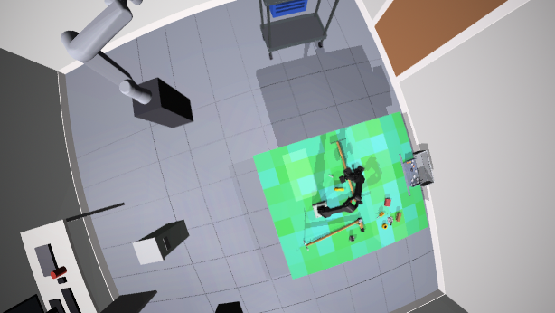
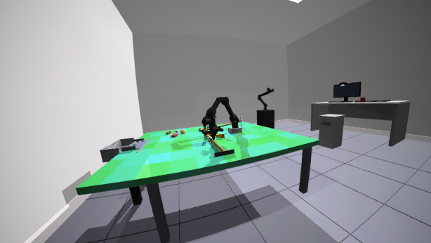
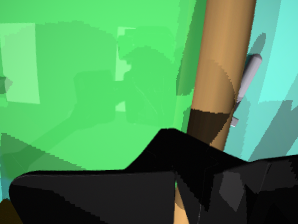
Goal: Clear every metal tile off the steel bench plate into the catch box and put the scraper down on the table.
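Right now my gripper tip is 5 cm below the long scraper, 3 cm to the right of it and 2 cm short of it. Round my gripper tip: red block (39 cm to the right, 39 cm ahead); red-handled tool (28 cm to the right, 1 cm below, 1 cm behind); yellow piece (11 cm to the right, 9 cm behind, 1 cm above).
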